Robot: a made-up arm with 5 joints. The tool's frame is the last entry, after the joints. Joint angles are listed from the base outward. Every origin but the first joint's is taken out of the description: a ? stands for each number. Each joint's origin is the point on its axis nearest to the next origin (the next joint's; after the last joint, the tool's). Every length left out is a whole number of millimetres.
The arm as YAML. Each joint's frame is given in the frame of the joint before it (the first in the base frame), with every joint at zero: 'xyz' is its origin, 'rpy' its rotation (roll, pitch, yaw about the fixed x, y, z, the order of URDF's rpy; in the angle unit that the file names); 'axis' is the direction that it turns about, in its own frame. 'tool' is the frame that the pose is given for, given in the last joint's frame.
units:
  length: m
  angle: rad
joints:
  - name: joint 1
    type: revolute
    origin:
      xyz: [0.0, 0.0, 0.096]
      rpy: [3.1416, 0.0, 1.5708]
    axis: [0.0, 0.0, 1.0]
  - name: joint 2
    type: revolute
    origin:
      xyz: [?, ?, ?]
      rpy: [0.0, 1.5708, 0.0]
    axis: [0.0, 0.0, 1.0]
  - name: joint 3
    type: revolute
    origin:
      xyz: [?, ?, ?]
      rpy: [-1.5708, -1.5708, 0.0]
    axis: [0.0, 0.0, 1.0]
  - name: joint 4
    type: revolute
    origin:
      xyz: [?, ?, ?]
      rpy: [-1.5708, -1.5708, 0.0]
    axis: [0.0, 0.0, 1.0]
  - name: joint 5
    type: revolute
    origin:
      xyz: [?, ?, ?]
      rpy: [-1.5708, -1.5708, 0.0]
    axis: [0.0, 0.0, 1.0]
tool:
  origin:
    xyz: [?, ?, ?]
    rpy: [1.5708, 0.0, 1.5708]
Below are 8 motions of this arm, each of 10 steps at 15 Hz.
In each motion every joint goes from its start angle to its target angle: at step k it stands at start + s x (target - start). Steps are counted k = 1, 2, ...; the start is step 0. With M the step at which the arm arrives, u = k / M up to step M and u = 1 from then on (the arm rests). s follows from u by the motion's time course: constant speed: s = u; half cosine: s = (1 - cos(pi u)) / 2; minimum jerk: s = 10 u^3 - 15 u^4 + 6 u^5.
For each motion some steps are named. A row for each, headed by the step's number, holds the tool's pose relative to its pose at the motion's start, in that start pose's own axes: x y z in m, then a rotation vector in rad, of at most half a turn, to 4 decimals.
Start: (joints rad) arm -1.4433 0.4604 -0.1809 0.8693 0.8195
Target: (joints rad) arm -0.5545 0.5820 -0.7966 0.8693 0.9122
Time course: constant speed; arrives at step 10
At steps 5, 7, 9, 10:
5: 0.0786 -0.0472 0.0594 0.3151 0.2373 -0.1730
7: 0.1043 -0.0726 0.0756 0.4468 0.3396 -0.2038
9: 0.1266 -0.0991 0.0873 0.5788 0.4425 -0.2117
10: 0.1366 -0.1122 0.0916 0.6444 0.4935 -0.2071

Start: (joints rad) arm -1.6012 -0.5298 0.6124 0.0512 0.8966
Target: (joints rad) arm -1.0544 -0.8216 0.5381 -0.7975 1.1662
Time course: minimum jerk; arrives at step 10
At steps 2, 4, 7, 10:
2: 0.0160 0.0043 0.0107 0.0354 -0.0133 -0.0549
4: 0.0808 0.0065 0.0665 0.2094 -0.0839 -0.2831
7: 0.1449 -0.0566 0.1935 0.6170 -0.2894 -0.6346
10: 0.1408 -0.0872 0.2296 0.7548 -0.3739 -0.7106

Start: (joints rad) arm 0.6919 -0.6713 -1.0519 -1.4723 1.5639
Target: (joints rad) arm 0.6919 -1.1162 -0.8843 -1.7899 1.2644
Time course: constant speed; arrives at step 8
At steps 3, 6, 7, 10:
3: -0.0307 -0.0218 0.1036 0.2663 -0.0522 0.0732
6: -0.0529 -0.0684 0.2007 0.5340 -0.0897 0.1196
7: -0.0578 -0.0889 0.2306 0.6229 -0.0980 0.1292
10: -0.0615 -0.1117 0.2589 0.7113 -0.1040 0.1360

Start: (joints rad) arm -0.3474 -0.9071 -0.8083 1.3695 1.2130
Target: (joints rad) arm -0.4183 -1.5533 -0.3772 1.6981 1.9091
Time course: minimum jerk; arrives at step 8
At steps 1, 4, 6, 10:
1: 0.0001 0.0008 -0.0003 -0.0005 0.0020 -0.0062
4: 0.0207 0.0347 -0.0153 -0.0090 0.0731 -0.2289
6: 0.0708 0.0683 -0.0294 0.0121 0.1535 -0.4616
10: 0.0893 0.0761 -0.0320 0.0251 0.1783 -0.5289

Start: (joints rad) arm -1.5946 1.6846 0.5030 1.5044 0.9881
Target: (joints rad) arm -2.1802 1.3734 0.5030 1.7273 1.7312
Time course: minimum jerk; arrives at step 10
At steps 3, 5, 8, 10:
3: 0.0131 0.0104 0.0080 -0.0728 0.2138 -0.0194
5: 0.0464 0.0323 0.0246 -0.2208 0.6616 -0.0656
8: 0.1032 0.0623 0.0363 -0.4206 1.2538 -0.1401
10: 0.1115 0.0662 0.0362 -0.4482 1.3312 -0.1512

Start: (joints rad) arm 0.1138 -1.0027 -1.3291 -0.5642 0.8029
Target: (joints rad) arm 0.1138 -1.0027 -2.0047 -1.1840 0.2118
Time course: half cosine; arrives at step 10
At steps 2, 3, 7, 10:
2: 0.0395 0.0069 -0.0114 0.0032 -0.0925 -0.0797
3: 0.0859 0.0104 -0.0217 0.0031 -0.2034 -0.1704
7: 0.3151 -0.0453 -0.0145 -0.0577 -0.8467 -0.6207
10: 0.3747 -0.0874 0.0139 -0.0994 -1.0888 -0.7651

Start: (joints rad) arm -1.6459 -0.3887 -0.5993 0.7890 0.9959
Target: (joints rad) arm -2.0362 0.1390 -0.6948 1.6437 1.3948
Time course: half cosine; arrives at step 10
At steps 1, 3, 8, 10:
1: -0.0088 -0.0020 -0.0077 -0.0273 0.0128 0.0233
3: -0.0718 -0.0295 -0.0619 -0.2388 0.1057 0.1871
8: -0.2225 -0.2878 -0.1547 -1.1845 0.4028 0.6585
10: -0.2278 -0.3308 -0.1477 -1.3273 0.4324 0.7029

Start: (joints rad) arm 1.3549 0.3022 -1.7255 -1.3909 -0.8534
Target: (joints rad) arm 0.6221 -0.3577 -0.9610 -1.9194 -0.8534
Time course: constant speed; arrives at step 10
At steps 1, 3, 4, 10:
1: 0.0638 -0.0014 -0.0149 -0.0490 0.0467 -0.1363
3: 0.1826 -0.0279 -0.0409 -0.1252 0.1621 -0.4093
4: 0.2350 -0.0512 -0.0523 -0.1520 0.2314 -0.5438
10: 0.4057 -0.2453 -0.1094 -0.1357 0.8200 -1.2489

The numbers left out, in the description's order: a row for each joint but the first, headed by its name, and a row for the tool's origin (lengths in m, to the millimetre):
joint 2: -0.086 0.086 0.0
joint 3: 0.066 0.055 0.0
joint 4: 0.101 0.078 0.0
joint 5: 0.072 0.372 0.0
tool: -0.089 -0.104 0.0

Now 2 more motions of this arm.
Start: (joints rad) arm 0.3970 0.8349 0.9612 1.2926 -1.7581
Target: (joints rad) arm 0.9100 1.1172 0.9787 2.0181 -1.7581
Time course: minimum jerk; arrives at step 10
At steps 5, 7, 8, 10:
5: 0.0778 -0.0006 0.0942 0.1585 -0.2144 0.0003
7: 0.1061 -0.0009 0.1738 0.2779 -0.3627 0.0316
8: 0.1101 -0.0013 0.2003 0.3169 -0.4089 0.0470
10: 0.1112 -0.0016 0.2151 0.3387 -0.4342 0.0567

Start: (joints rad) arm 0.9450 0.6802 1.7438 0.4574 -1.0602
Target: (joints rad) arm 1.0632 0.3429 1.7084 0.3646 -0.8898
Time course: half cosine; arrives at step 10
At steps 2, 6, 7, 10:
2: -0.0055 0.0064 0.0153 0.0221 0.0118 0.0105
6: -0.0430 0.0335 0.1062 0.1441 0.0772 0.0856
7: -0.0538 0.0376 0.1289 0.1725 0.0925 0.1078
10: -0.0707 0.0415 0.1622 0.2127 0.1144 0.1428

